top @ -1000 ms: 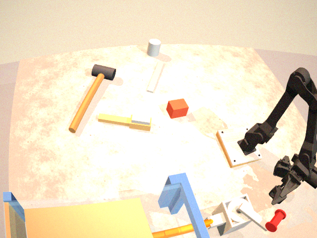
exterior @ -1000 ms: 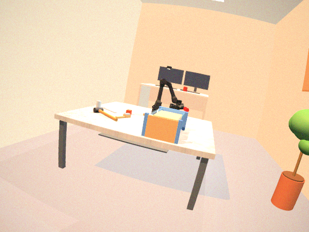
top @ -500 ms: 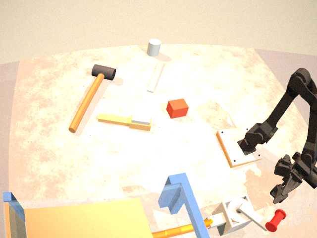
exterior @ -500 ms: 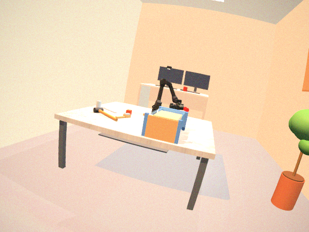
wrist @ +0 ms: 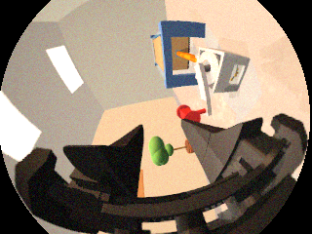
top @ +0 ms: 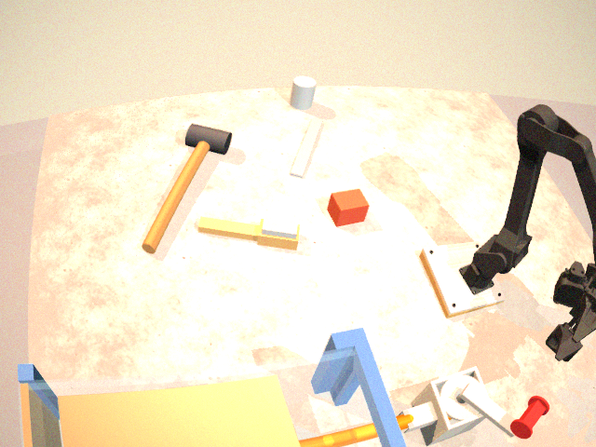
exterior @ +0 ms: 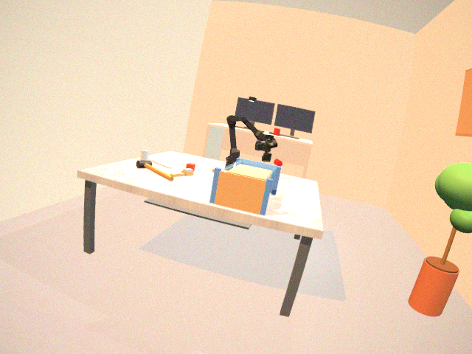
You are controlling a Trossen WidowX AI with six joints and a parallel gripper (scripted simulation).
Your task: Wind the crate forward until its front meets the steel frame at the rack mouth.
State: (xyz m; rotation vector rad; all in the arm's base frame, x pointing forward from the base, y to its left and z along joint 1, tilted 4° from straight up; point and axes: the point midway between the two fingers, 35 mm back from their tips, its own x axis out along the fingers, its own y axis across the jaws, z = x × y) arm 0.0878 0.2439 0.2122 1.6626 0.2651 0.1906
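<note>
My gripper tip is 90 mm short of the crank handle, 10 mm to the right of it and 110 mm above it. The rest, counted from my gripper tip: yellow hand tool 250 mm ahead, 510 mm to the right, 200 mm below; hand winch 100 mm ahead, 50 mm to the right, 190 mm below; red knob 70 mm ahead, 50 mm to the left, 80 mm below.
</note>
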